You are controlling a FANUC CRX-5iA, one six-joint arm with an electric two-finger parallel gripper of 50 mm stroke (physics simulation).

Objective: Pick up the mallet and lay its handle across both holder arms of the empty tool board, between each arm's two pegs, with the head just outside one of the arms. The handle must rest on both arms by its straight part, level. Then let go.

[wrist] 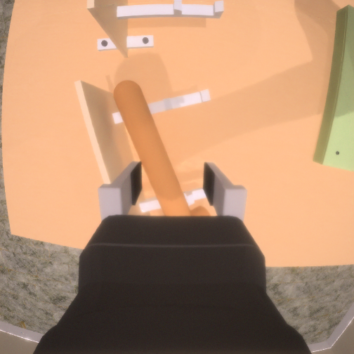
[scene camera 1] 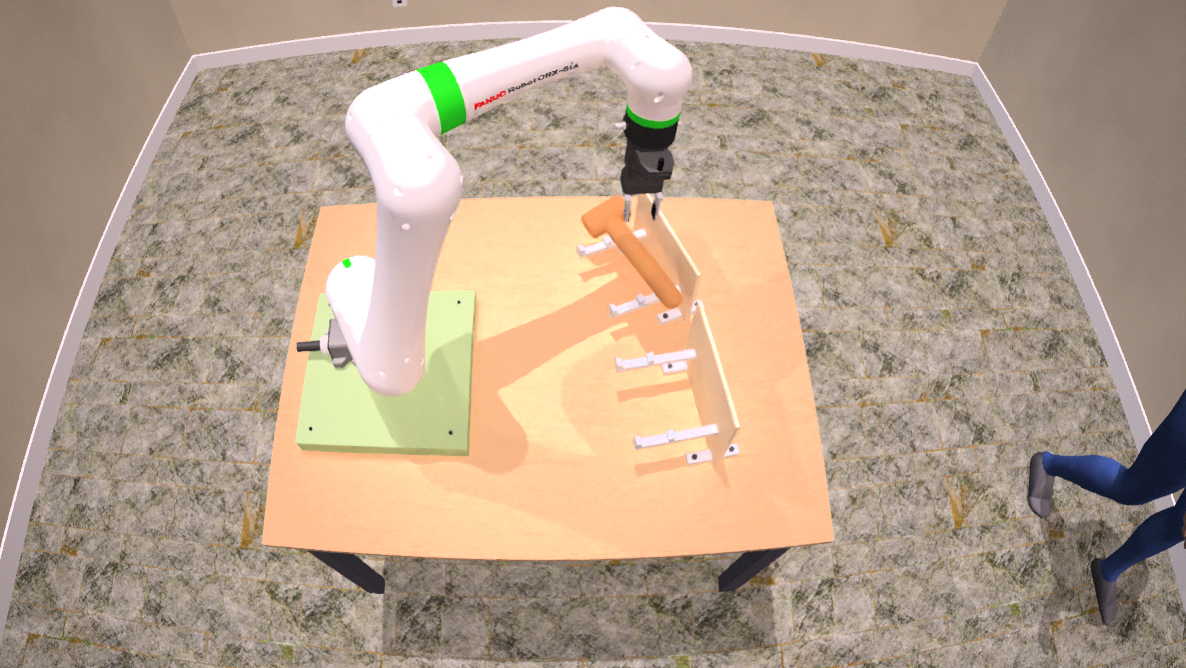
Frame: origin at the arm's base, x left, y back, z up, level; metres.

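Seen in the pictures: gripper, fingertip midpoint: (scene camera 1: 640, 217).
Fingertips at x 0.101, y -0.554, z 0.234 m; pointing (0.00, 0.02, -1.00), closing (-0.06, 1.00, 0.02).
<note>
Offsets run from my fingertips to a thing's top centre. "spot": to the spot under its first point. Level surfaces: height alone.
The orange mallet {dx +0.043, dy -0.015, dz -0.138 m} (scene camera 1: 645, 263) (wrist: 154, 145) lies across the arms of the far tool board (scene camera 1: 676, 248) (wrist: 93, 131). Its head {dx +0.154, dy +0.038, dz -0.138 m} (scene camera 1: 603, 217) is beyond the farthest arm; in the wrist view the gripper body hides most of the head. The empty tool board (scene camera 1: 713, 381) stands nearer the front, with two white pegged holder arms, the farther arm (scene camera 1: 655, 360) (wrist: 150, 10) and the nearer arm (scene camera 1: 676, 436). My gripper (scene camera 1: 641, 214) (wrist: 172, 174) is open and empty, above the head end of the handle. In the wrist view the handle runs slanted between the fingertips, closer to the left one.
The green base plate (scene camera 1: 452, 373) (wrist: 342, 110) carries the arm on the left of the wooden table {dz -0.274 m} (scene camera 1: 547, 506). The upright panels of both boards stand along the right. White feet {spot: dx -0.399, dy -0.117, dz -0.254 m} (scene camera 1: 712, 453) with dark screws hold the empty board. A person's legs (scene camera 1: 1095, 477) show at the far right.
</note>
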